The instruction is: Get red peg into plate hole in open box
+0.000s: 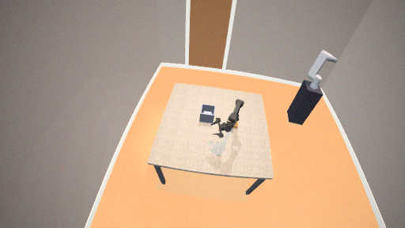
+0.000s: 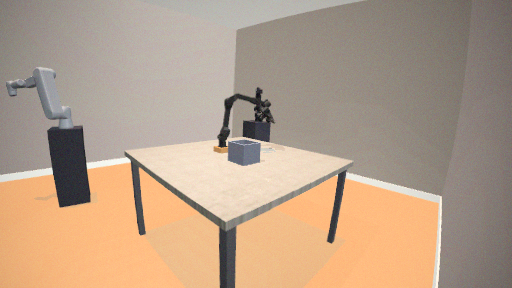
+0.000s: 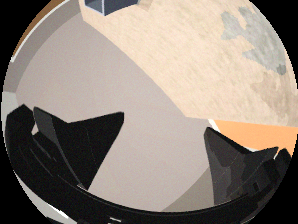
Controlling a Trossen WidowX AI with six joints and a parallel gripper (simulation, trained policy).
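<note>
Right now the red peg is 8 cm behind my gripper tip, 22 cm to the right of it and 23 cm below it.
</note>
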